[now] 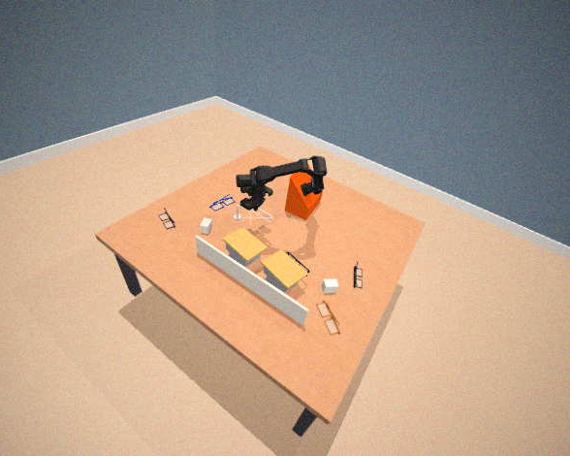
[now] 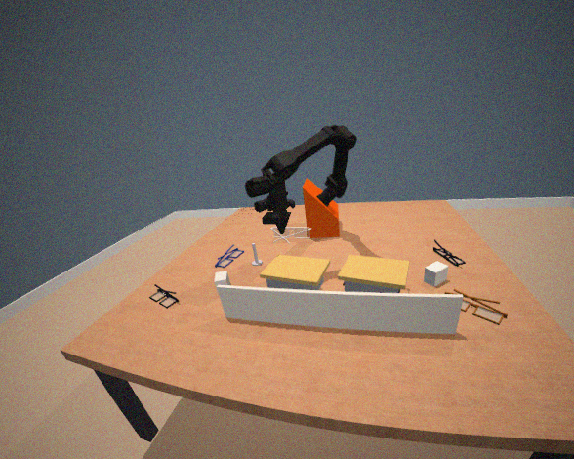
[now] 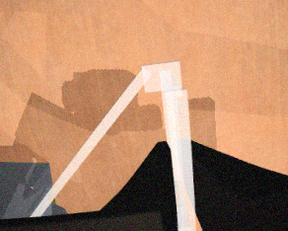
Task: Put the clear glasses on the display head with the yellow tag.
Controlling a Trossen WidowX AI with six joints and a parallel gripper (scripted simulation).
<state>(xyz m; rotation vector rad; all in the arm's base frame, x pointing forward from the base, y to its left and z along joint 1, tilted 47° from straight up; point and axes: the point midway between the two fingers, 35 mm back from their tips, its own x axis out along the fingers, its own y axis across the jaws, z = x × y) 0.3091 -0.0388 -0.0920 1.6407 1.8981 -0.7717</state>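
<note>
Right now my gripper tip is 13 cm to the left of the white peg, 11 cm above it and 1 cm past it. Round my gripper tip: white wall 30 cm ahead, 21 cm to the left, 8 cm below; display head 16 cm ahead, 10 cm to the left, 7 cm below.
</note>
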